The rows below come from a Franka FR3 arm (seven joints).
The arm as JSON. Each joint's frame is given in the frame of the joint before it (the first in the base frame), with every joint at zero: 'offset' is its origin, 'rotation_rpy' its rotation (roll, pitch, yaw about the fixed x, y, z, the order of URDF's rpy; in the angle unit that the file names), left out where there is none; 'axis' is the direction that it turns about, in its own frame. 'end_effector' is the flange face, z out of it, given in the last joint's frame.
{
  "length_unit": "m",
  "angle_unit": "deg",
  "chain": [
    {
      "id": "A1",
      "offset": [
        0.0,
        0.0,
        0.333
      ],
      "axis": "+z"
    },
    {
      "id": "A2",
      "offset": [
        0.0,
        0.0,
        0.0
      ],
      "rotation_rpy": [
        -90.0,
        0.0,
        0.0
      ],
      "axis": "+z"
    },
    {
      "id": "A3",
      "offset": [
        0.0,
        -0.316,
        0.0
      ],
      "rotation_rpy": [
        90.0,
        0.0,
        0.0
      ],
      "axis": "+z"
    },
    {
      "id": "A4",
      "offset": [
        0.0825,
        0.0,
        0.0
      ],
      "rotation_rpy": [
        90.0,
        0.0,
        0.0
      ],
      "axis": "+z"
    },
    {
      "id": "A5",
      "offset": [
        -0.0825,
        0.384,
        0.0
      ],
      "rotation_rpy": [
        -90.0,
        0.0,
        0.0
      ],
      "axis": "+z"
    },
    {
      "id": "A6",
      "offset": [
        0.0,
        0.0,
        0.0
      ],
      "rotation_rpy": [
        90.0,
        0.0,
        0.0
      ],
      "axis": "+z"
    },
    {
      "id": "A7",
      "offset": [
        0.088,
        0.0,
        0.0
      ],
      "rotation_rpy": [
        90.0,
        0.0,
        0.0
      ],
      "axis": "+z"
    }
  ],
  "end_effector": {
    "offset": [
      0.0,
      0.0,
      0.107
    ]
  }
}
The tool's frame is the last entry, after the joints.
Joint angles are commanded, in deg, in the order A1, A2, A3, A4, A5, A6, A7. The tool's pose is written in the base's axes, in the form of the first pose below.
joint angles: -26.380 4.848 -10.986 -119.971 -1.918 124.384 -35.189
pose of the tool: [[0.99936, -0.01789, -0.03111, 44.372], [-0.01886, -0.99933, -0.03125, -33.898], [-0.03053, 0.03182, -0.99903, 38.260], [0, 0, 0, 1]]
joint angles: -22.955 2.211 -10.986 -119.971 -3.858 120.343 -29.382
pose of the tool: [[0.99715, -0.04335, -0.06169, 45.324], [-0.04571, -0.99826, -0.03732, -30.822], [-0.05996, 0.04004, -0.99740, 40.162], [0, 0, 0, 1]]
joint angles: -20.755 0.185 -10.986 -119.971 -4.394 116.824 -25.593
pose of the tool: [[0.99401, -0.06918, -0.08455, 45.591], [-0.07184, -0.99700, -0.02881, -28.699], [-0.08230, 0.03472, -0.99600, 41.540], [0, 0, 0, 1]]
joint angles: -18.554 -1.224 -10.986 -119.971 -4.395 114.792 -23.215
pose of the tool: [[0.99304, -0.07415, -0.09153, 46.093], [-0.07659, -0.99679, -0.02344, -26.692], [-0.08950, 0.03029, -0.99553, 42.545], [0, 0, 0, 1]]
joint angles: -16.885 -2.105 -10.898 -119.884 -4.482 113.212 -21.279
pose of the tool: [[0.99192, -0.07787, -0.10012, 46.487], [-0.08031, -0.99656, -0.02063, -25.125], [-0.09817, 0.02851, -0.99476, 43.196], [0, 0, 0, 1]]
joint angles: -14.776 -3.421 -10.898 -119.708 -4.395 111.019 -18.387
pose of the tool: [[0.98962, -0.09397, -0.10875, 46.804], [-0.09612, -0.99526, -0.01469, -23.198], [-0.10685, 0.02499, -0.99396, 44.219], [0, 0, 0, 1]]
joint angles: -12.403 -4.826 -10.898 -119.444 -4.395 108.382 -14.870
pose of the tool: [[0.98569, -0.11568, -0.12259, 47.034], [-0.11769, -0.99301, -0.00928, -21.044], [-0.12066, 0.02357, -0.99241, 45.325], [0, 0, 0, 1]]
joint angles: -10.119 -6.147 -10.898 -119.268 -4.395 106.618 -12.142
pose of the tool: [[0.98423, -0.12457, -0.12559, 47.264], [-0.12670, -0.99190, -0.00904, -19.020], [-0.12345, 0.02481, -0.99204, 46.391], [0, 0, 0, 1]]
